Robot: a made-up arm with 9 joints. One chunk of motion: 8 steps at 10 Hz.
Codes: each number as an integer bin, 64 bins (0 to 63) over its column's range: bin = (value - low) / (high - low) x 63, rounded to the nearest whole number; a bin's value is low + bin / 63 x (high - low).
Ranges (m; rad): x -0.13..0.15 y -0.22..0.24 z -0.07..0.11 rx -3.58..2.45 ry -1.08..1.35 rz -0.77..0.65
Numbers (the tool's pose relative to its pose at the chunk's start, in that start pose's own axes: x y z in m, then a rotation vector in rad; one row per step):
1: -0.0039 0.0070 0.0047 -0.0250 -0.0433 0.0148
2: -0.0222 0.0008 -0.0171 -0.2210 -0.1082 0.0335
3: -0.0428 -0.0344 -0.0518 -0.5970 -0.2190 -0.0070
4: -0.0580 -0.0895 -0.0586 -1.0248 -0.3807 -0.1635
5: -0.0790 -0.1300 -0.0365 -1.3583 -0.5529 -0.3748
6: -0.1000 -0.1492 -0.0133 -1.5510 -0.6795 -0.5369
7: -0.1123 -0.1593 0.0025 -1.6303 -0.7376 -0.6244
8: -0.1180 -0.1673 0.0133 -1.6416 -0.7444 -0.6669
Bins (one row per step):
1: 28 31 26 37 27 35
2: 24 30 19 35 25 36
3: 20 25 6 31 22 34
4: 16 18 4 27 18 27
5: 11 12 12 23 14 18
6: 7 10 20 21 10 10
7: 4 8 25 20 9 6
8: 3 7 29 20 9 5

